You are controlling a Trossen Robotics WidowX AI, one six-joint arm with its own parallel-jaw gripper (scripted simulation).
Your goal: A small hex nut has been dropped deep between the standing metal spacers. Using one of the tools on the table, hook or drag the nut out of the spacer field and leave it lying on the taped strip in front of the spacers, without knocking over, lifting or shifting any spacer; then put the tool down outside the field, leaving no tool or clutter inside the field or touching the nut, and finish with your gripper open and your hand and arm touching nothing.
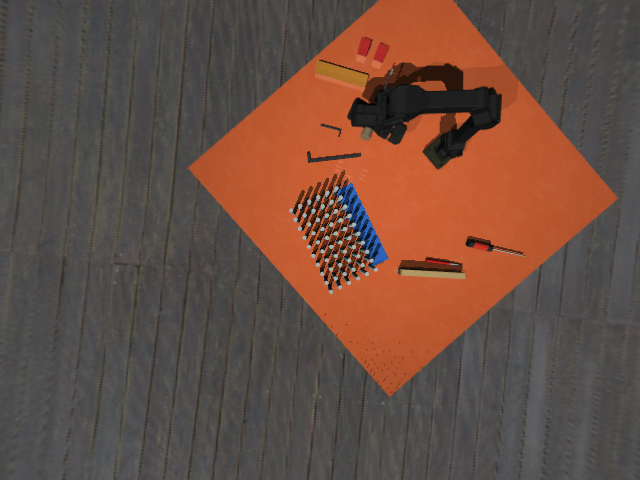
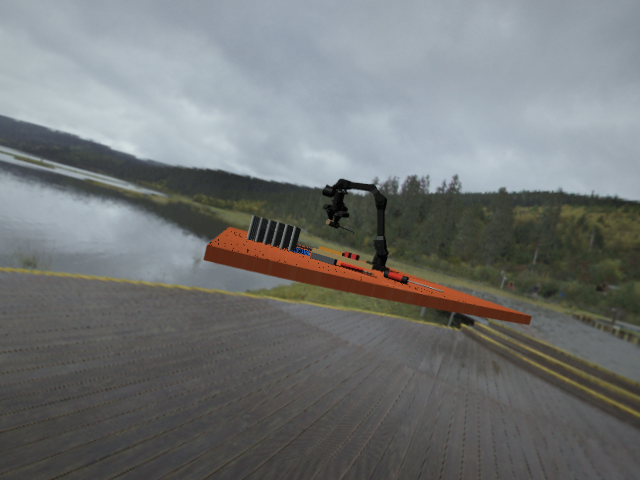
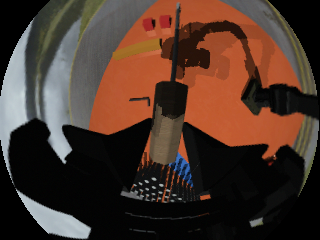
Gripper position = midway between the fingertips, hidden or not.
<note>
In view: my gripper (image 3: 167, 123) and a blue taped strip (image 1: 368, 234).
</note>
